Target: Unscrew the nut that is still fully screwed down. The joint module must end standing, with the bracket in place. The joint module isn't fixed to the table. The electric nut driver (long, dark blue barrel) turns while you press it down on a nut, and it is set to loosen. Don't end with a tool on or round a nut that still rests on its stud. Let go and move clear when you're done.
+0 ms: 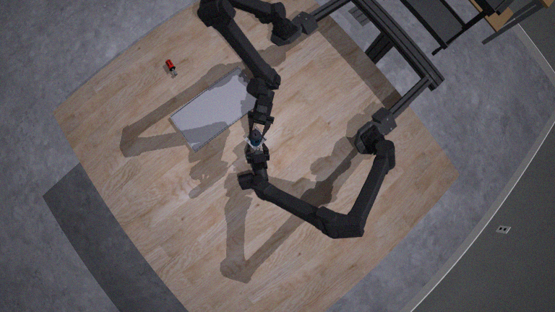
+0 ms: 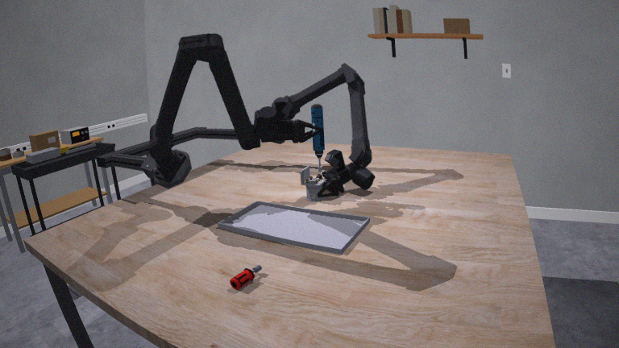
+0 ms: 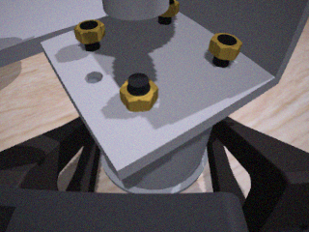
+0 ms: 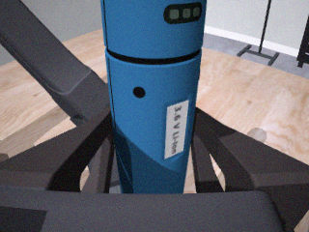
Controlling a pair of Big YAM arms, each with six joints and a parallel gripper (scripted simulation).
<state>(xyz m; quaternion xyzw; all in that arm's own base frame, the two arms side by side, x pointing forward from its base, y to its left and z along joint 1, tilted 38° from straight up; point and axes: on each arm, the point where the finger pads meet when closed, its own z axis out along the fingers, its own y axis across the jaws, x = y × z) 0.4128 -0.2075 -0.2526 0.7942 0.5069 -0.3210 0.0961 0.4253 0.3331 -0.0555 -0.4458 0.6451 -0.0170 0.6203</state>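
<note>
My left hand is 1 cm below the joint module. The rest, counted from my left hand: driver tip 9 cm above, 2 cm to the left, 1 cm ahead; then grey bracket plate 5 cm above; then nut 5 cm above, 2 cm to the left, 1 cm ahead.
</note>
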